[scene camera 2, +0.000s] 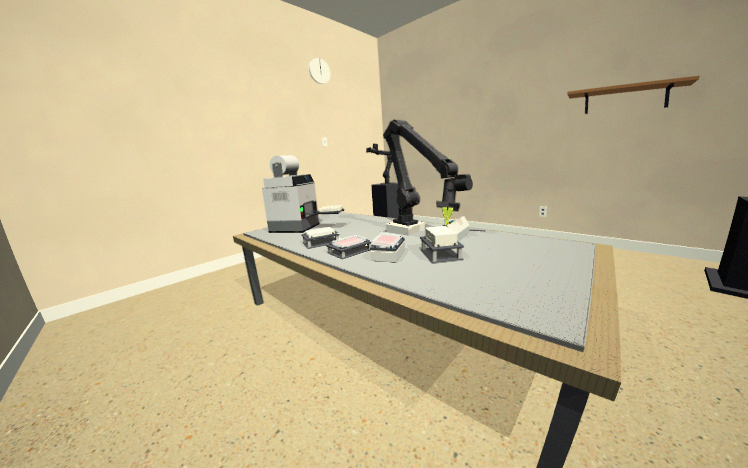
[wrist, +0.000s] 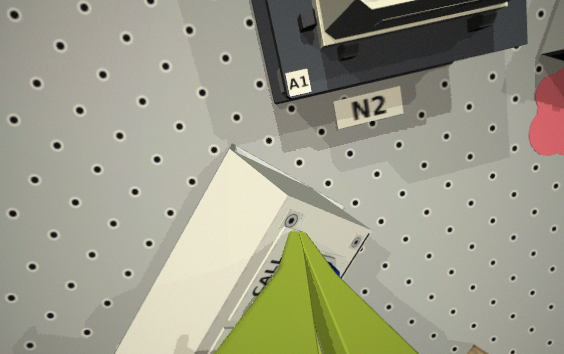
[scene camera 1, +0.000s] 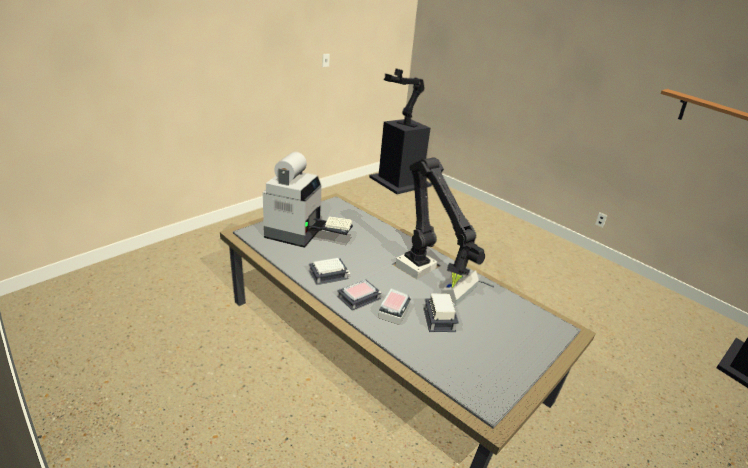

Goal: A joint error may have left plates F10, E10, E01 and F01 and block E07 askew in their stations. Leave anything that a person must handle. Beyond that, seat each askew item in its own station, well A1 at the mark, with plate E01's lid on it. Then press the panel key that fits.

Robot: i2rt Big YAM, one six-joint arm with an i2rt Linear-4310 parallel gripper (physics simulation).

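My gripper has green fingers, shut with nothing between them. Its tips rest on the white key panel, right at the key labelled CALL. Just past the panel is the dark station labelled N2, with an A1 mark at its corner. A white block sits on it. A white plate and two pink-topped plates lie in a row to the left.
A grey machine with a roll on top stands at the table's far left, with a plate on its tray. A black box with a camera arm stands behind the table. The arm's base is beside the panel.
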